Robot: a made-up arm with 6 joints.
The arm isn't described. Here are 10 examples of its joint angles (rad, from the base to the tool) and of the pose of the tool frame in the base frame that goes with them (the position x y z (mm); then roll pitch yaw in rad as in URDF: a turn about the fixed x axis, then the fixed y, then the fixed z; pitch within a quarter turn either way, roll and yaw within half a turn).
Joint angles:
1: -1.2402 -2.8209 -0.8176 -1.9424 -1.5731 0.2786
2: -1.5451 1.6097 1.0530 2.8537 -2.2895 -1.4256
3: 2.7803 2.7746 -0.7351 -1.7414 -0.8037 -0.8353
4: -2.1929 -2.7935 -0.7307 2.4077 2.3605 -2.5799
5: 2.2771 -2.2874 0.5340 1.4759 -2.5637 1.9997
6: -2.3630 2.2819 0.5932 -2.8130 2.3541 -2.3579
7: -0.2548 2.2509 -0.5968 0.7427 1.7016 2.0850
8: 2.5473 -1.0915 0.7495 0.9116 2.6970 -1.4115
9: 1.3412 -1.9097 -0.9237 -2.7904 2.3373 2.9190
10: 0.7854 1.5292 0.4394 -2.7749 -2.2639 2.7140
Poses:
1: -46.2 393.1 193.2 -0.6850 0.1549 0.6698
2: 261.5 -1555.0 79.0 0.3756 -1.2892 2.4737
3: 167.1 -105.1 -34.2 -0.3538 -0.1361 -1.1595
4: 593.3 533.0 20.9 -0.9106 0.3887 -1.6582
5: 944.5 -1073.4 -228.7 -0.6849 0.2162 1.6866
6: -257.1 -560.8 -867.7 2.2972 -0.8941 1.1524
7: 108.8 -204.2 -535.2 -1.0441 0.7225 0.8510
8: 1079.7 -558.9 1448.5 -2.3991 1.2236 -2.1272
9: -319.1 -412.3 603.2 -0.4446 1.2588 0.4014
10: 693.2 998.2 -175.8 0.0397 -1.1168 1.4654
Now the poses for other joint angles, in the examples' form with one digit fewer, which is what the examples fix.
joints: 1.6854 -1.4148 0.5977 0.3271 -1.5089 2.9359
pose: 366 -1269 1132 -2.781 -0.478 1.316
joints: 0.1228 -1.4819 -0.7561 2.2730 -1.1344 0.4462
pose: -592 77 1071 -1.409 -0.801 -1.552
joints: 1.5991 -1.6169 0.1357 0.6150 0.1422 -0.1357
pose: 223 -1207 998 2.927 -1.262 -1.815
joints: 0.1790 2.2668 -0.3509 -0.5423 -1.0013 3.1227
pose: 136 -176 -434 0.517 -0.363 2.837
